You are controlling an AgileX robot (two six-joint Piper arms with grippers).
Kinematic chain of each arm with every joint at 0, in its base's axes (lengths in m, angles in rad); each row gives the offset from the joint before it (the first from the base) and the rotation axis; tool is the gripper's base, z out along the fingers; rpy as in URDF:
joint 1: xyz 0 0 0.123 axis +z
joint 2: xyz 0 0 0 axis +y
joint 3: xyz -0.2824 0 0.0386 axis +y
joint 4: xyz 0.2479 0 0.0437 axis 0.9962 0 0.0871
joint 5: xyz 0 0 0 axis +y
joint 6: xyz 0.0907 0 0.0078 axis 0.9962 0 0.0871
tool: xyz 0 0 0 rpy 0 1.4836 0
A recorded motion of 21 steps. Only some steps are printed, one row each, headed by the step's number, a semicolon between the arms.
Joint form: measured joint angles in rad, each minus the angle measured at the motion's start. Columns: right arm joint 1, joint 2, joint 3, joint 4, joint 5, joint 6; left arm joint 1, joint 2, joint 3, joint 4, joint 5, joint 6.
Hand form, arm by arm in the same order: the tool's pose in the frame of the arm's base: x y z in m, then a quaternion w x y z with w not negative. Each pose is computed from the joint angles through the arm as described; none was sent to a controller.
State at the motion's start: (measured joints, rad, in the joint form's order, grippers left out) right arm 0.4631 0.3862 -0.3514 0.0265 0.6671 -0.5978; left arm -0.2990 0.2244 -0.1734 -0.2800 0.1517 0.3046
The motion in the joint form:
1: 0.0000 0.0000 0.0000 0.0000 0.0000 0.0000; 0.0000 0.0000 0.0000 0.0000 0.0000 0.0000
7: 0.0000 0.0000 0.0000 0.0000 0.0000 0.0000; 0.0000 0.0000 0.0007 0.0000 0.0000 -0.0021
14: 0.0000 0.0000 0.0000 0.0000 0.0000 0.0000; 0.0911 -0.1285 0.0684 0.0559 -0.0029 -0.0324
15: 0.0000 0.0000 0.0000 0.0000 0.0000 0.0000; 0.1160 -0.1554 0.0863 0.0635 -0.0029 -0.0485
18: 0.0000 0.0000 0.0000 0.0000 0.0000 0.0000; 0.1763 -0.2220 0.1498 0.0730 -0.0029 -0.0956
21: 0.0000 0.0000 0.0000 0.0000 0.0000 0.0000; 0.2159 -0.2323 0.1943 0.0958 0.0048 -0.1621
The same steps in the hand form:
1: 0.0678 0.0355 0.2476 0.45978 -0.44445 0.76858 -0.01892; 0.0691 -0.0253 0.2444 0.65890 0.13483 0.73246 -0.10565
7: 0.0678 0.0355 0.2476 0.45978 -0.44445 0.76858 -0.01892; 0.0691 -0.0253 0.2442 0.65853 0.13409 0.73284 -0.10631
14: 0.0678 0.0355 0.2476 0.45978 -0.44445 0.76858 -0.01892; 0.0590 -0.0155 0.2299 0.68647 0.10455 0.71656 -0.06611
15: 0.0678 0.0355 0.2476 0.45978 -0.44445 0.76858 -0.01892; 0.0574 -0.0136 0.2254 0.69018 0.09188 0.71525 -0.06028
18: 0.0678 0.0355 0.2476 0.45978 -0.44445 0.76858 -0.01892; 0.0548 -0.0096 0.2077 0.69186 0.05622 0.71796 -0.05202
21: 0.0678 0.0355 0.2476 0.45978 -0.44445 0.76858 -0.01892; 0.0560 -0.0073 0.1925 0.67639 0.02570 0.73425 -0.05202

